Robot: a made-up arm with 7 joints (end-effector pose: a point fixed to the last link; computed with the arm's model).
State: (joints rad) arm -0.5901 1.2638 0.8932 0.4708 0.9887 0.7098 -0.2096
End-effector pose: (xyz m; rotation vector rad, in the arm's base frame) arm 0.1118 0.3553 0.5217 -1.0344 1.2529 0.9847
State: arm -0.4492 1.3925 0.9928 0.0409 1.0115 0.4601 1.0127
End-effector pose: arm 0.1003 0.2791 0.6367 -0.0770 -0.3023 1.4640
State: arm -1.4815 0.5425 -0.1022 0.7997 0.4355 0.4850 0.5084
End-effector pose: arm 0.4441 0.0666 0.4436 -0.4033 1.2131 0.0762
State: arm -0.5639 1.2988 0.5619 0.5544 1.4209 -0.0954 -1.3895
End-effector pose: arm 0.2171 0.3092 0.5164 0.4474 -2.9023 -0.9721
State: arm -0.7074 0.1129 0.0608 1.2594 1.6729 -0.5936 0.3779
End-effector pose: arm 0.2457 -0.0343 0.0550 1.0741 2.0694 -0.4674
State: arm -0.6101 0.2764 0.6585 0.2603 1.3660 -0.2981 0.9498
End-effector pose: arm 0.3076 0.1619 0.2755 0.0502 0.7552 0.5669
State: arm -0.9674 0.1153 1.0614 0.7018 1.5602 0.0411 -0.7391
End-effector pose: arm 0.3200 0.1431 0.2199 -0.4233 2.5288 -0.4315
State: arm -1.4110 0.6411 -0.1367 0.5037 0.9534 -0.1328 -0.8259
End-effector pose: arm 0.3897 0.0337 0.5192 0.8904 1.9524 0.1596
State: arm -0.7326 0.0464 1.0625 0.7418 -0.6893 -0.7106 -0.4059
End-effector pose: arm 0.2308 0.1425 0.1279 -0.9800 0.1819 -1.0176
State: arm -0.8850 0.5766 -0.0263 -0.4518 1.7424 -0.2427 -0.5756
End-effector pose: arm 0.2550 -0.0318 0.4773 0.9764 1.2122 1.0093
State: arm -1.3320 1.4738 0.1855 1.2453 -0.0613 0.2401 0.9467
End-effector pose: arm 0.2038 0.4084 0.4984 -1.1711 0.3198 0.6865
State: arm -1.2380 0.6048 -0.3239 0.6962 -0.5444 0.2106 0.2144
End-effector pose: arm 0.4327 0.0450 0.3557 -0.5006 1.5118 -0.9393
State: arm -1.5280 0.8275 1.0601 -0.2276 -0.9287 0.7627 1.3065
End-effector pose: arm 0.1480 0.2271 0.6164 -1.2940 -0.3867 -1.1552
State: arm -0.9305 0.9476 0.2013 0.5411 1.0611 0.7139 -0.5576
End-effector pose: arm 0.2950 0.2543 0.4371 -0.6506 2.0307 0.6494
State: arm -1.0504 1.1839 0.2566 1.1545 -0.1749 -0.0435 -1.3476
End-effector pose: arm 0.2454 0.3722 0.4115 -0.1072 2.0575 -1.1958
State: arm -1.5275 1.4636 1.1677 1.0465 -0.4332 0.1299 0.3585
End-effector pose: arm 0.1261 0.4126 0.5370 -1.0471 -0.4278 -0.8397
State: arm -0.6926 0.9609 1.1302 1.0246 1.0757 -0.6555 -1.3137
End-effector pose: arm 0.1781 0.3657 0.3518 0.0333 2.6650 -0.4608
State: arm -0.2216 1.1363 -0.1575 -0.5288 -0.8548 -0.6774 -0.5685
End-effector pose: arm 0.2342 0.0662 0.3788 0.9917 1.1668 -1.7347
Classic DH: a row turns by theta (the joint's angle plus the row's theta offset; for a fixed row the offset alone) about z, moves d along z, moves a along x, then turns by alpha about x. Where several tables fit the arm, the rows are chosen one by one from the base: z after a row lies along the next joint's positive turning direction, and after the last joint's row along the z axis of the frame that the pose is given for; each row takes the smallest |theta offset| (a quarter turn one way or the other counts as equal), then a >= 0, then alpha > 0; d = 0 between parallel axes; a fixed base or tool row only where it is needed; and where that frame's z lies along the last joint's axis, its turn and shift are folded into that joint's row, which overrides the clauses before.
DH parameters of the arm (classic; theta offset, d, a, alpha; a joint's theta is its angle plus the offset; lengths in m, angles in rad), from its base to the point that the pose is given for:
base (fixed): -0.071 0.4382 0.0189 -1.3004
joint 1: -1.3111 -0.0102 0.0031 -1.5708
joint 2: 1.2915 -0.0294 0.017 1.5708
joint 3: 1.5708 -0.2036 0.0258 -1.5708
joint 4: 1.5708 0.01 0.0272 1.5708
joint 5: 0 0.183 -0.0017 -1.5708
joint 6: -1.5708 0.022 0.077 1.5708
joint 7: 1.2135 -0.0071 -0.0165 1.4884
tool (fixed): -2.6697 -0.01 0 0

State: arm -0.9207 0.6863 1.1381 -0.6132 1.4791 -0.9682 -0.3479
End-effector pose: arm 0.1054 0.1437 0.5313 0.6079 0.9220 1.3991
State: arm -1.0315 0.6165 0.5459 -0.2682 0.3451 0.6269 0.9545
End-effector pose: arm 0.2712 0.1694 0.5221 -0.8552 0.1149 0.1425
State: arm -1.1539 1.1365 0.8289 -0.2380 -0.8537 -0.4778 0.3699
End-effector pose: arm 0.0722 0.1946 0.6309 0.3544 -0.6190 -0.9206
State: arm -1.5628 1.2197 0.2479 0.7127 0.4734 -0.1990 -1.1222
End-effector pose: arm 0.2358 0.2690 0.6335 0.3959 1.8095 -0.1360
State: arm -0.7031 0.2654 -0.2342 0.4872 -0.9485 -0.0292 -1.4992
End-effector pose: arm 0.3463 -0.0111 0.1806 0.7173 1.1457 -2.8099
